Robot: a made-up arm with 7 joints. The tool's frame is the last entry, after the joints.
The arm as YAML. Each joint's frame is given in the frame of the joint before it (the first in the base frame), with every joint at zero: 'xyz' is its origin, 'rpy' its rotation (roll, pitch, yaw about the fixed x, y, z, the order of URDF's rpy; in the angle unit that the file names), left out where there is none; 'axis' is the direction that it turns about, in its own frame. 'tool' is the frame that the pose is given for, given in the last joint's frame.
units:
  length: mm
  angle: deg
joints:
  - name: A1
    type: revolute
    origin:
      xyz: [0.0, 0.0, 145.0]
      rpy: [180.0, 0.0, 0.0]
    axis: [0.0, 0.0, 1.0]
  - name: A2
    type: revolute
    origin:
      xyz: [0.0, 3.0, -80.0]
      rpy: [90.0, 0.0, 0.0]
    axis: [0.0, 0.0, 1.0]
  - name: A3
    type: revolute
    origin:
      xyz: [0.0, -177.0, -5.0]
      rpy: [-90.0, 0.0, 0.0]
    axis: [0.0, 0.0, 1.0]
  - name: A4
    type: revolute
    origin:
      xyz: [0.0, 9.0, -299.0]
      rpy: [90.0, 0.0, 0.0]
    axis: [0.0, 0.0, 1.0]
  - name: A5
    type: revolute
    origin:
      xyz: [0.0, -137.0, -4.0]
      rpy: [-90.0, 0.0, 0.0]
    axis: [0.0, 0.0, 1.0]
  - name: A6
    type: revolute
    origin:
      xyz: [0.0, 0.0, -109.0]
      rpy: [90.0, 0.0, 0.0]
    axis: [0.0, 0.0, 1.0]
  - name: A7
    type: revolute
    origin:
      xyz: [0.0, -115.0, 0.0]
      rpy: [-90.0, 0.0, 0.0]
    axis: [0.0, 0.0, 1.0]
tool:
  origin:
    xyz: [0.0, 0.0, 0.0]
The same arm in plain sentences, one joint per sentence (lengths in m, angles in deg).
The arm has seven revolute joints in a row. What follows holds with every joint at zero, and every direction is one of the base frame's.
The first joint lies 0.1450 m along +z from the base frame's origin and rotates about -z.
The second joint lies 0.0030 m along -y and 0.0800 m along +z from the first joint and rotates about +y.
The third joint lies 0.0050 m along -y and 0.1770 m along +z from the second joint and rotates about -z.
The fourth joint lies 0.0090 m along -y and 0.2990 m along +z from the third joint and rotates about +y.
The fifth joint lies 0.0040 m along -y and 0.1370 m along +z from the fourth joint and rotates about -z.
The sixth joint lies 0.1090 m along +z from the fifth joint and rotates about +y.
The seventh joint lies 0.1150 m along +z from the sixth joint and rotates about -z.
The tool frame, which is the frame that the pose is given for, lies at the same point as the seventh joint; its axes are the base frame's turned by roll 180.00, pitch 0.00 and yaw 0.00 deg (as in URDF: about the fixed x, then y, then z).

